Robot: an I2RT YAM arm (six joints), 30 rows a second.
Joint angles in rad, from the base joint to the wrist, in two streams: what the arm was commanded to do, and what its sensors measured. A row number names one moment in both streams.
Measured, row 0:
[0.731, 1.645, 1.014, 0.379, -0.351, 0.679]
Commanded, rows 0 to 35:
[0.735, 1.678, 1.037, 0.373, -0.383, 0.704]
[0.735, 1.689, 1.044, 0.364, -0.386, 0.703]
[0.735, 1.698, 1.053, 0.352, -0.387, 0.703]
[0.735, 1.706, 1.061, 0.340, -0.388, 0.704]
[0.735, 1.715, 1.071, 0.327, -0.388, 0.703]
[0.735, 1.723, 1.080, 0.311, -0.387, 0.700]
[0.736, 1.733, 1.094, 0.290, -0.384, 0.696]
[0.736, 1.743, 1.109, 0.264, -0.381, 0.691]
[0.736, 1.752, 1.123, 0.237, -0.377, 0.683]
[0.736, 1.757, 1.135, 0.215, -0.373, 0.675]
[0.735, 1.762, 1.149, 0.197, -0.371, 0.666]
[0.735, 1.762, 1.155, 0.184, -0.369, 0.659]
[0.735, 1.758, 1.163, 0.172, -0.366, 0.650]
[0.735, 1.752, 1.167, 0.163, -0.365, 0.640]
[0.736, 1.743, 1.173, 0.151, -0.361, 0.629]
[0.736, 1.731, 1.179, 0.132, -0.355, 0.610]
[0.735, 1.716, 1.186, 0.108, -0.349, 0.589]
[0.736, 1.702, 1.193, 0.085, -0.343, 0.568]
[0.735, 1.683, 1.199, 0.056, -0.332, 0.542]
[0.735, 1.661, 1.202, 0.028, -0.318, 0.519]
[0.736, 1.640, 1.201, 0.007, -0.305, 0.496]
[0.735, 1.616, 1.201, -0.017, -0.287, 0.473]
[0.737, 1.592, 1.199, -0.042, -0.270, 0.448]
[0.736, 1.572, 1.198, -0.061, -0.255, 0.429]
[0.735, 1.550, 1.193, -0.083, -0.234, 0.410]
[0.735, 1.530, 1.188, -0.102, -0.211, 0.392]
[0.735, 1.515, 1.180, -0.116, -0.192, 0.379]
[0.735, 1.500, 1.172, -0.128, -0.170, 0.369]
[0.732, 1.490, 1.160, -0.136, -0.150, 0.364]
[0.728, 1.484, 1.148, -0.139, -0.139, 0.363]
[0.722, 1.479, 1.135, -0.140, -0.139, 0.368]
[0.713, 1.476, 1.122, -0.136, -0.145, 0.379]
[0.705, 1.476, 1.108, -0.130, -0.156, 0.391]
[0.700, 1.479, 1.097, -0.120, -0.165, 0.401]
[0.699, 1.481, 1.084, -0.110, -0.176, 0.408]
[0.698, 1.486, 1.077, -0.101, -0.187, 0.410]
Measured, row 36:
[0.701, 1.478, 1.098, -0.108, -0.178, 0.400]
